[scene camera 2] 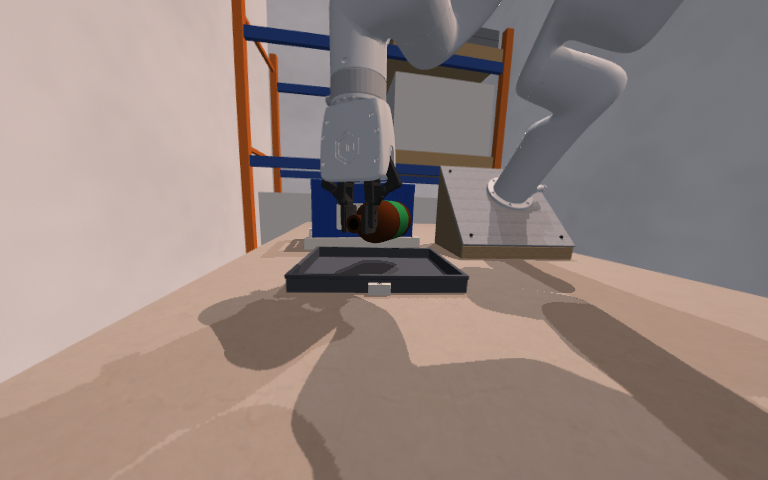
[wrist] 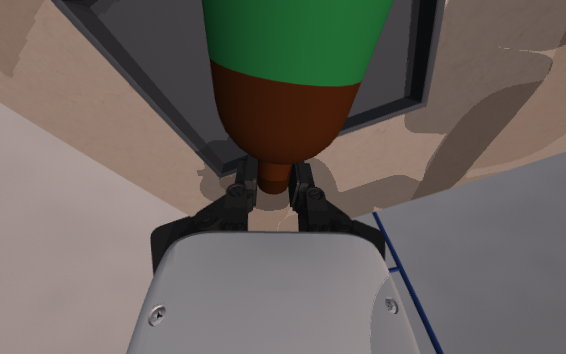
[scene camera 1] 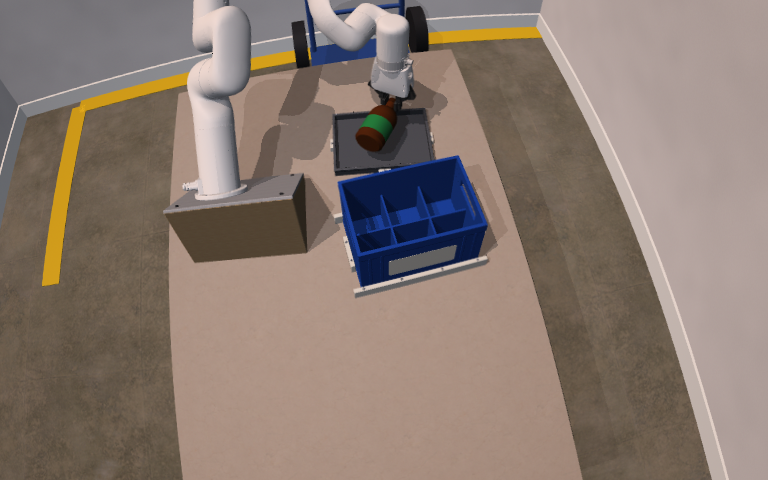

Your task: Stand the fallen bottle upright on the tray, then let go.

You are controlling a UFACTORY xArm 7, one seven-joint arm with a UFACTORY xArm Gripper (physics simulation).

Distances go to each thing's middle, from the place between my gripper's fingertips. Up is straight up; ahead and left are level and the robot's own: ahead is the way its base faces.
Right now the brown bottle (scene camera 2: 394, 219) is 6 cm to the right of my hand, 5 cm behind it and 1 cm above it. Also, from my hand: blue divided crate (scene camera 1: 399, 222) (35 cm to the right, 3 cm behind, 1 cm above); dark tray (scene camera 2: 327, 269) (7 cm below, 5 cm to the right, 4 cm behind); white rail (scene camera 1: 473, 263) (45 cm to the right, 6 cm below, 2 cm behind).
